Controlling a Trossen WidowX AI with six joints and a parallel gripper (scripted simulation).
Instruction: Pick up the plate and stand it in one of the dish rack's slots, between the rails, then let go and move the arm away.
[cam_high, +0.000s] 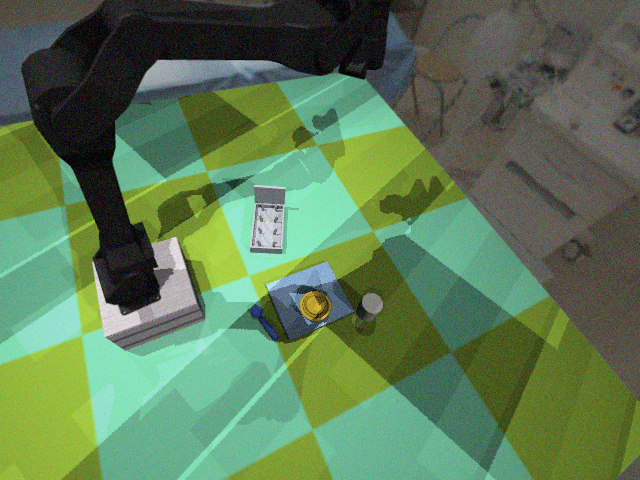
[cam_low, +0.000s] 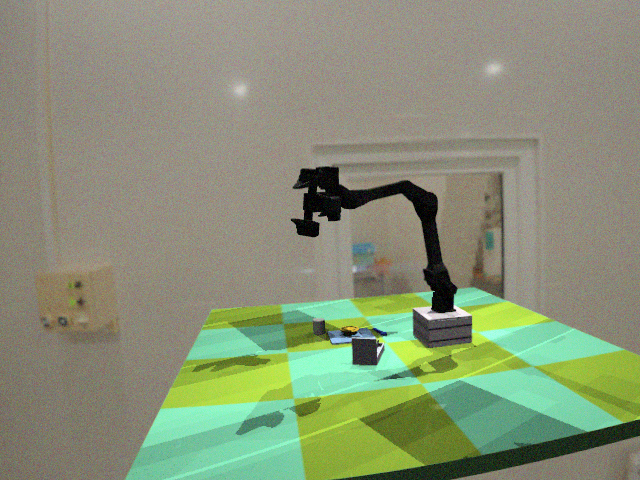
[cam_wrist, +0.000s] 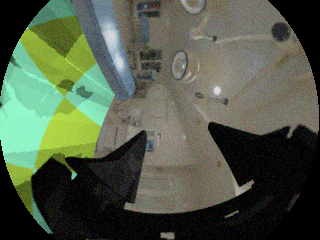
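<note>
My gripper tip is 450 mm above the yellow plate, 290 mm to the left of it and 220 mm past it. The rest, counted from my gripper tip: cup (440 mm below, 350 mm to the right, 120 mm behind); blue spoon (470 mm below, 320 mm behind, 260 mm to the right); grey dish rack (450 mm below, 210 mm behind, 60 mm to the right).
</note>
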